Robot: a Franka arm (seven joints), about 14 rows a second.
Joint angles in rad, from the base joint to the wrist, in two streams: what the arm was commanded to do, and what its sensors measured. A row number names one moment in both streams.
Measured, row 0:
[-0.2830 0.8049 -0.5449 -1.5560 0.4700 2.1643 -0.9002]
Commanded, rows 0 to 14:
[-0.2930 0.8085 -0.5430 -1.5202 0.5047 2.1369 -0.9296]
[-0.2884 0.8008 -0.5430 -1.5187 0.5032 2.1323 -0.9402]
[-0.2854 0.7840 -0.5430 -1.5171 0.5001 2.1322 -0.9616]
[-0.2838 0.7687 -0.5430 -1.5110 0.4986 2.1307 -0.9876]
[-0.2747 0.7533 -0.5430 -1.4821 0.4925 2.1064 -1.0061]
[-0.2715 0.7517 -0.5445 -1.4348 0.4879 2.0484 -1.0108]
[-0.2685 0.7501 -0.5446 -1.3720 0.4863 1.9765 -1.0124]
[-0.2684 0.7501 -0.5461 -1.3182 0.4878 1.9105 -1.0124]
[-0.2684 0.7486 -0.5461 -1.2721 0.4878 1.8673 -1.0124]
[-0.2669 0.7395 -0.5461 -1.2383 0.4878 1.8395 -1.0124]
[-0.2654 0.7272 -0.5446 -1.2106 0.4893 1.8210 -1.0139]
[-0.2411 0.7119 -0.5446 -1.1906 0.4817 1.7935 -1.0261]
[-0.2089 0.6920 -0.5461 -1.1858 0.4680 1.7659 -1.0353]
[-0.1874 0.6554 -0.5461 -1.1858 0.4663 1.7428 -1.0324]
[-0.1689 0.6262 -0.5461 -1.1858 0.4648 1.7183 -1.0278]
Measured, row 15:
[-0.2065 0.6872 -0.5425 -1.1816 0.4788 1.7698 -1.0148]
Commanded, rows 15 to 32:
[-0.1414 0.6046 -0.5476 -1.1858 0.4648 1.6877 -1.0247]
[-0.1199 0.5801 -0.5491 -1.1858 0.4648 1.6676 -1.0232]
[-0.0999 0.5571 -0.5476 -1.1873 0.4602 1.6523 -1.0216]
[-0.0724 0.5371 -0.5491 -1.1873 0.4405 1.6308 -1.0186]
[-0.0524 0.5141 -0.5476 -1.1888 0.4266 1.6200 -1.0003]
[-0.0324 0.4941 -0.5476 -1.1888 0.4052 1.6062 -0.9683]
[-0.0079 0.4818 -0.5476 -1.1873 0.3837 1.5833 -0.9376]
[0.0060 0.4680 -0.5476 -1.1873 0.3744 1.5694 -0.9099]
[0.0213 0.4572 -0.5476 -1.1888 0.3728 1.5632 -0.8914]
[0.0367 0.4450 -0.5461 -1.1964 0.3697 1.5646 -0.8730]
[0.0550 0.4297 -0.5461 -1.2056 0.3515 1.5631 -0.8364]
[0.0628 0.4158 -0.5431 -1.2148 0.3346 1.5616 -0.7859]
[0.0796 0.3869 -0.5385 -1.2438 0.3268 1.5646 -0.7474]
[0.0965 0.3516 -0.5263 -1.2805 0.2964 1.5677 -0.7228]
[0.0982 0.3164 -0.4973 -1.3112 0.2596 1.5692 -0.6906]
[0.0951 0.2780 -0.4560 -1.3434 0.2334 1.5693 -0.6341]
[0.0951 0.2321 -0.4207 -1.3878 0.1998 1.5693 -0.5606]
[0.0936 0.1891 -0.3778 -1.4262 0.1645 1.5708 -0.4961]
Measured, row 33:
[0.0797 0.3238 -0.4448 -1.2913 0.2311 1.5640 -0.6096]
